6 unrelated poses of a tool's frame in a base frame.
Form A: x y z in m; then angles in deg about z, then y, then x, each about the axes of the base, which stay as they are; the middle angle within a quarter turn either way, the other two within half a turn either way.
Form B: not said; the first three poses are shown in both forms.
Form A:
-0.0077 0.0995 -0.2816 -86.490 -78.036 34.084
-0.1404 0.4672 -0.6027 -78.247 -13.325 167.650
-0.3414 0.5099 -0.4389 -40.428 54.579 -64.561
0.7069 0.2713 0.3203 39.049 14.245 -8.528
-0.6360 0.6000 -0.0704 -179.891 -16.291 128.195
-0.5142 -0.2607 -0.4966 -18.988 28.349 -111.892
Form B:
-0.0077 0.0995 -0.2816 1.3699 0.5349 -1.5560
-0.1404 0.4672 -0.6027 -2.9576 0.2581 1.3643
-0.3414 0.5099 -0.4389 -1.3050 -0.3248 -1.0866
0.7069 0.2713 0.3203 0.0398 0.2863 0.6686
-0.6360 0.6000 -0.0704 -2.2174 -0.1728 2.9147
-0.5142 -0.2607 -0.4966 -1.9515 -0.4885 -0.3410

